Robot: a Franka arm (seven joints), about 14 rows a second.
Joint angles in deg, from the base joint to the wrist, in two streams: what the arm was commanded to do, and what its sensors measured. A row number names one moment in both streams.
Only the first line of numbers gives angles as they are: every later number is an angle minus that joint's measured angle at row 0.
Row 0, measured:
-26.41, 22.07, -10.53, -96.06, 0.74, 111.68, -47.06
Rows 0 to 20, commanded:
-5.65, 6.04, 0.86, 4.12, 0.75, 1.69, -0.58
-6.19, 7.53, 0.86, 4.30, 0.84, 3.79, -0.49
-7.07, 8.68, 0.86, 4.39, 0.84, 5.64, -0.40
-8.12, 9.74, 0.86, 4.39, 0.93, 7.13, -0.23
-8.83, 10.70, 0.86, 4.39, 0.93, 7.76, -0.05
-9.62, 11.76, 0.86, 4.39, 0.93, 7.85, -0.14
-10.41, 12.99, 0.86, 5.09, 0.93, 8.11, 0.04
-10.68, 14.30, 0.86, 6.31, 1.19, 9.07, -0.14
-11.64, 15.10, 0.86, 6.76, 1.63, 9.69, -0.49
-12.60, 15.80, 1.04, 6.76, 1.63, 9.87, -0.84
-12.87, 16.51, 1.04, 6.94, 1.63, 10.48, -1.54
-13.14, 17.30, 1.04, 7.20, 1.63, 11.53, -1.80
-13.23, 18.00, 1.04, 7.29, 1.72, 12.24, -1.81
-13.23, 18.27, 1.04, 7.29, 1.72, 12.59, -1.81
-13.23, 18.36, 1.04, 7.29, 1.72, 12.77, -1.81
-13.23, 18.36, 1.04, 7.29, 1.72, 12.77, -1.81
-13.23, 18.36, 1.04, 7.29, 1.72, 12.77, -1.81
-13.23, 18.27, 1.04, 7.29, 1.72, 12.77, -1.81
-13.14, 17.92, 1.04, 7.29, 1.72, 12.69, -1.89
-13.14, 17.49, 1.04, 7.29, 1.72, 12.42, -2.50
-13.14, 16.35, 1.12, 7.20, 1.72, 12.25, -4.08
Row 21, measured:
-12.37, 17.29, 0.43, 6.23, 0.64, 12.57, -1.12
